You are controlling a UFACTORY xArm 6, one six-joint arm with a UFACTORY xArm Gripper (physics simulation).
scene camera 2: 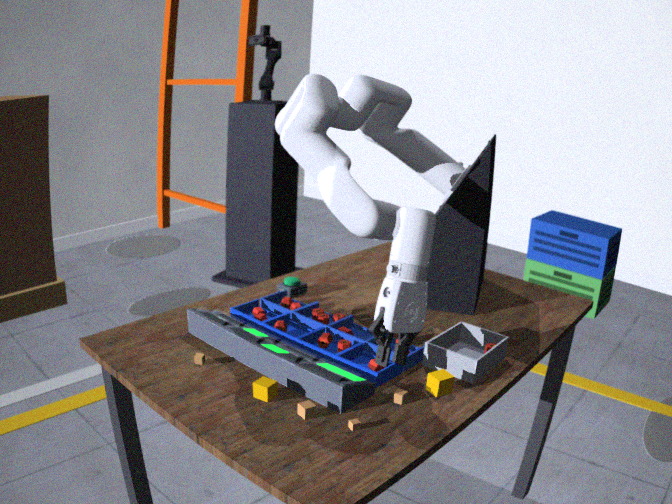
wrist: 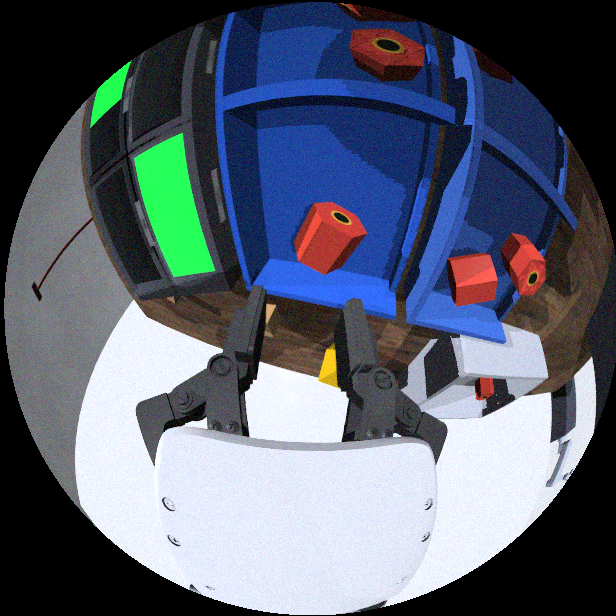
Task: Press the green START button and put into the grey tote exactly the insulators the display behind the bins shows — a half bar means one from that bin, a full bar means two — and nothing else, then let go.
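Note:
My gripper (scene camera 2: 391, 355) hangs over the right end of the blue bin tray (scene camera 2: 325, 336), fingers open and empty in the wrist view (wrist: 304, 313). One red insulator (wrist: 329, 236) lies in the bin just ahead of the fingertips; it also shows in the scene view (scene camera 2: 374, 364). Two more (wrist: 497, 270) lie in the neighbouring bin. The grey display (scene camera 2: 287, 358) shows green bars, the rightmost (scene camera 2: 340, 372) long, seen in the wrist view (wrist: 172, 206). The grey tote (scene camera 2: 465, 349) to the right holds one red insulator (scene camera 2: 489, 346). The green START button (scene camera 2: 292, 281) sits behind the tray.
Yellow cubes (scene camera 2: 264, 388) (scene camera 2: 439, 383) and small wooden blocks (scene camera 2: 305, 409) lie along the table's front. A dark slanted panel (scene camera 2: 461, 238) stands behind my arm. A blue and green box stack (scene camera 2: 572, 260) stands off the table to the right.

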